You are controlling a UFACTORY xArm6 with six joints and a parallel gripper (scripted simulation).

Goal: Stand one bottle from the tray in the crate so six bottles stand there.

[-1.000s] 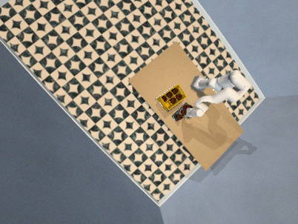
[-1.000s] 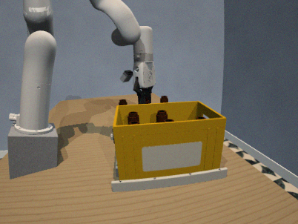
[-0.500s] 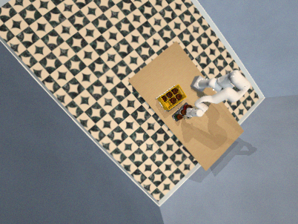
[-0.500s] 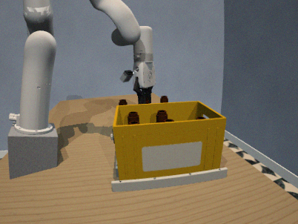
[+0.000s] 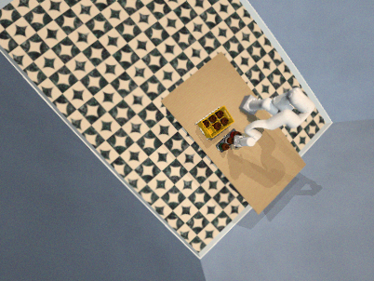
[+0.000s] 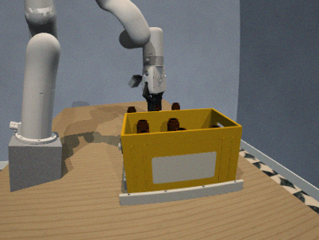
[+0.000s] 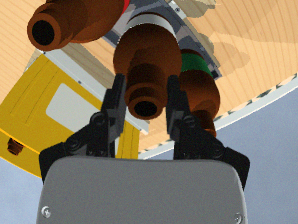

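Right now my hand is 14 cm above the grey tray. From my hand the other things lie so: yellow crate (25 cm to the right, 7 cm below, 1 cm ahead).
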